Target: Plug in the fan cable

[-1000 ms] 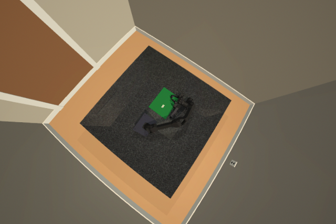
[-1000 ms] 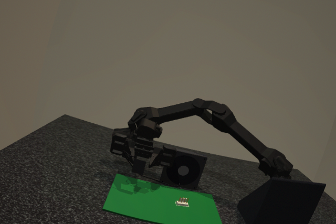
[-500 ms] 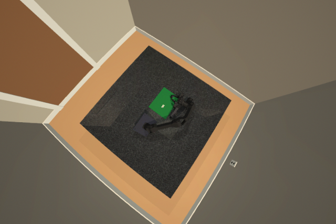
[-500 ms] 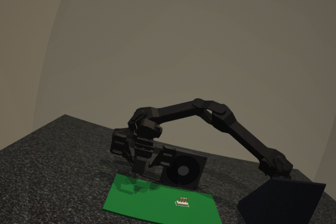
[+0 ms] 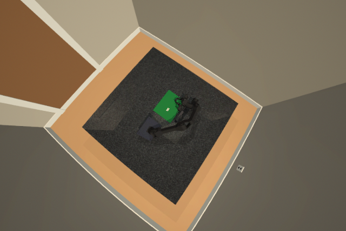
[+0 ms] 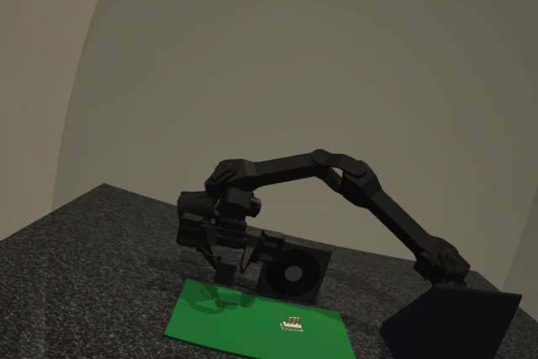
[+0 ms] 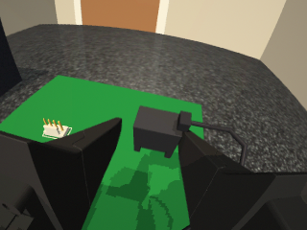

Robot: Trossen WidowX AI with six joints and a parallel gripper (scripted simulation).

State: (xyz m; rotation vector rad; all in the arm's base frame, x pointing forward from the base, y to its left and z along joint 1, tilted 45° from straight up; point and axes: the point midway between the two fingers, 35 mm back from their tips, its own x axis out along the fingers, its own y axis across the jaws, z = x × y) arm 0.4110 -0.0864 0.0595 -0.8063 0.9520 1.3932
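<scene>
Right now my gripper tip is 1 cm short of the black fan plug and 1 cm above it. From my gripper tip the other things lie so: cream four-pin header (12 cm behind, 3 cm to the left, 8 cm below); green board (8 cm behind, 4 cm to the left, 9 cm below); black fan (13 cm behind, 11 cm to the right, 2 cm below).
</scene>
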